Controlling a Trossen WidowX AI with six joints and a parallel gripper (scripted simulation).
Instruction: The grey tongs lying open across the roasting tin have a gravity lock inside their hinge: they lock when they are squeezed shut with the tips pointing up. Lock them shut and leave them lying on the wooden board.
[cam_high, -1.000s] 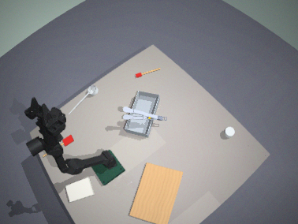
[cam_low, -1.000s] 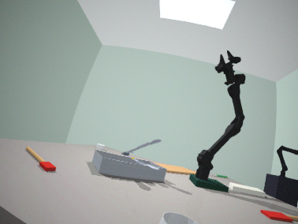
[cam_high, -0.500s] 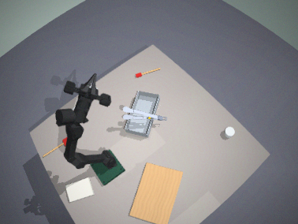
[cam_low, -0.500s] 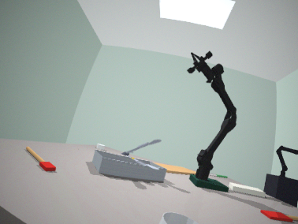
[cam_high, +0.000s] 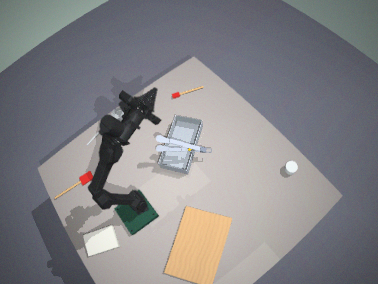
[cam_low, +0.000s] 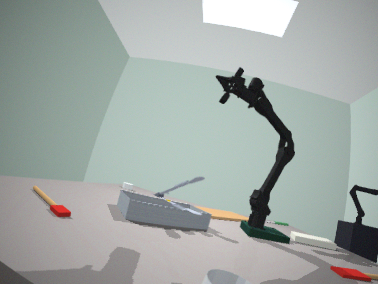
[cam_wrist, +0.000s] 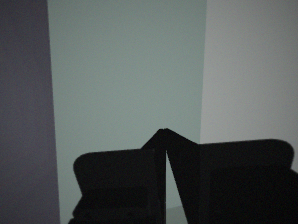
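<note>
My gripper tip is 61 cm above the roasting tin, 9 cm to the right of it and 4 cm short of it. Also, from my gripper tip: white block (63 cm below, 59 cm behind, 19 cm to the right); then wooden board (64 cm below, 44 cm to the right, 14 cm behind).
</note>
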